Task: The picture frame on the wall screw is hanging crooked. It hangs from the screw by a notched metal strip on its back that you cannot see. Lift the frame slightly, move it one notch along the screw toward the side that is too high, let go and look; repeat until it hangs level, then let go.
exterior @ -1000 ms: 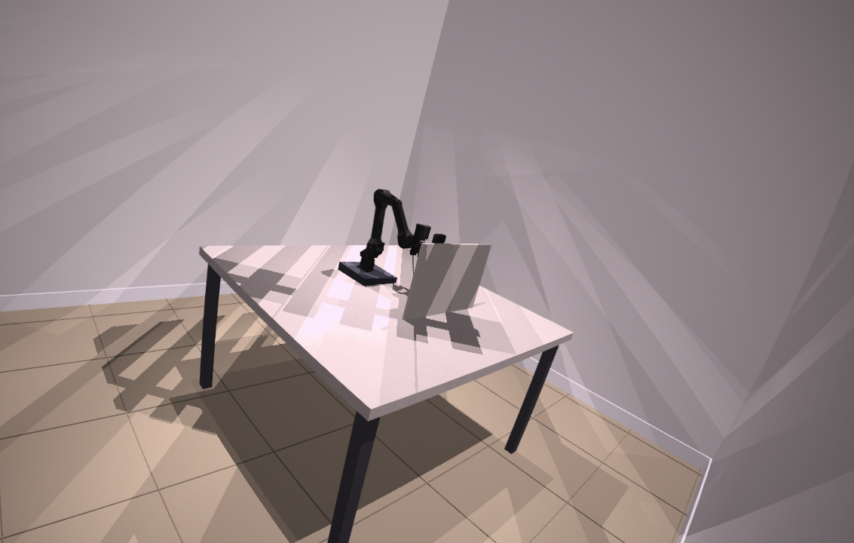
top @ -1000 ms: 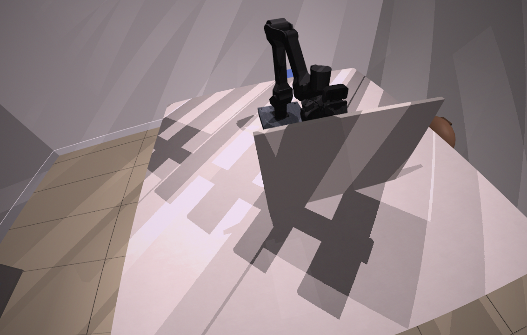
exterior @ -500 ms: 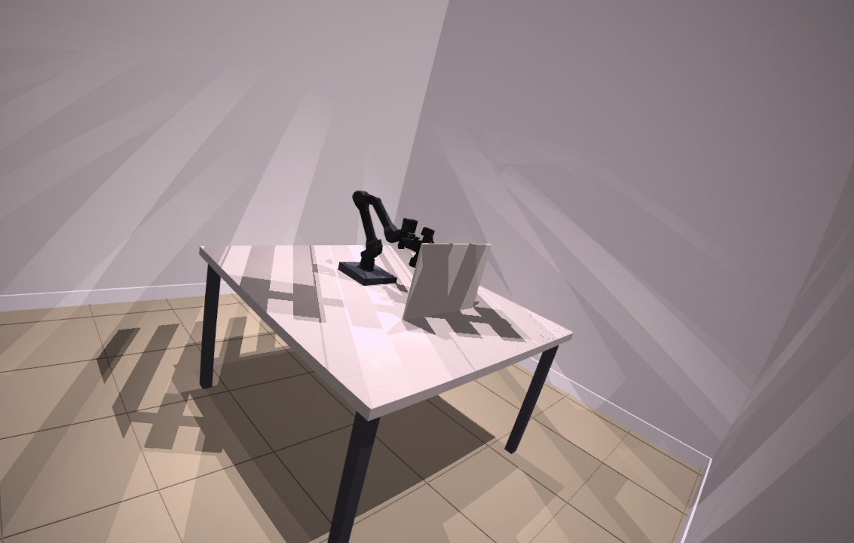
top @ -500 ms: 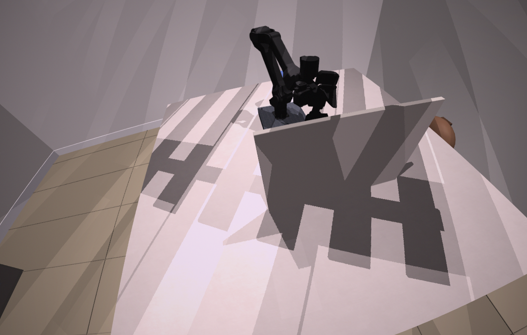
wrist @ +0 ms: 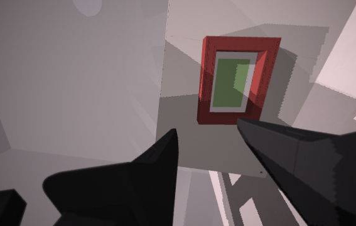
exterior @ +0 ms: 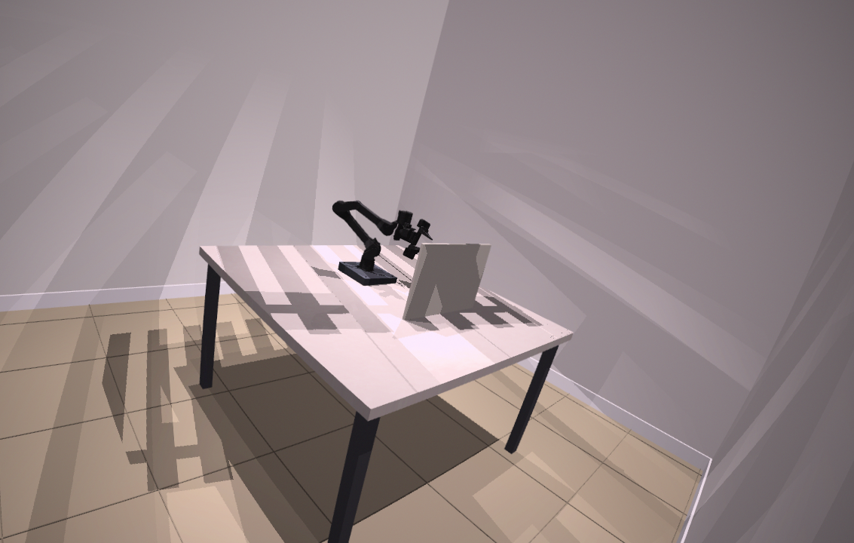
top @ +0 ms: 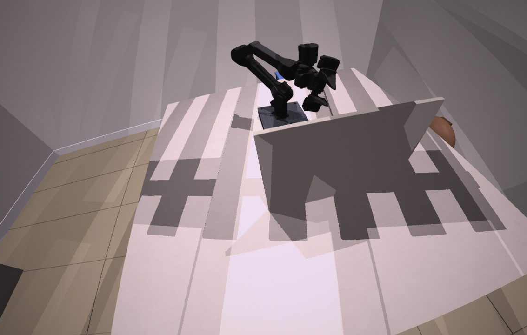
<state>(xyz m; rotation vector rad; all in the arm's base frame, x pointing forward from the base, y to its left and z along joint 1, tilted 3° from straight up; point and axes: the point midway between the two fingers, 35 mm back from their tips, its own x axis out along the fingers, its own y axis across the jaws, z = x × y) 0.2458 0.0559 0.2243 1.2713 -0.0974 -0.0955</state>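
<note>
The picture frame lies 16 cm ahead of my gripper tip, 8 cm below it and 5 cm to the right of it. The rest, counted from my gripper tip: wall panel (17 cm ahead, 9 cm below, 4 cm to the right).
</note>
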